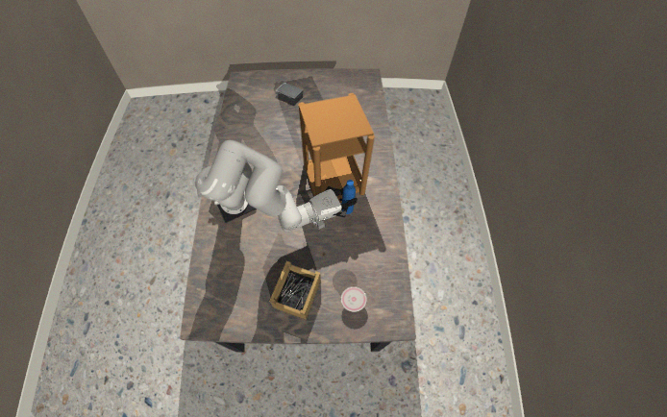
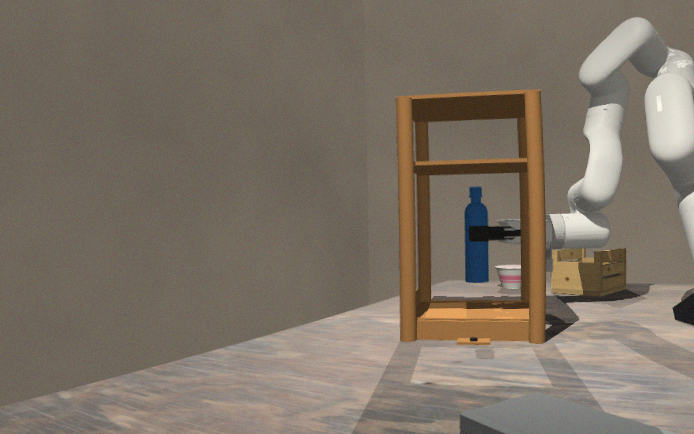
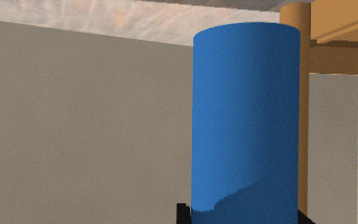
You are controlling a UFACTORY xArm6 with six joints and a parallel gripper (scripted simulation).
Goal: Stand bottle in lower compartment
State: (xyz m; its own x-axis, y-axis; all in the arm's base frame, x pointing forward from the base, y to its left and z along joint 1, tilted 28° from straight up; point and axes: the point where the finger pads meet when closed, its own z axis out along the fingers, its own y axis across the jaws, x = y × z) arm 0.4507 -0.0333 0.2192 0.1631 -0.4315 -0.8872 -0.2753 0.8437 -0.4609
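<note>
My hand is 2 cm past the orange shelving unit, 20 cm to the right of it and 3 cm below it. The rest, counted from my hand: pink-rimmed white bowl: 5 cm behind, 38 cm to the right, 13 cm below; then grey block: 17 cm behind, 78 cm to the left, 13 cm below.
</note>
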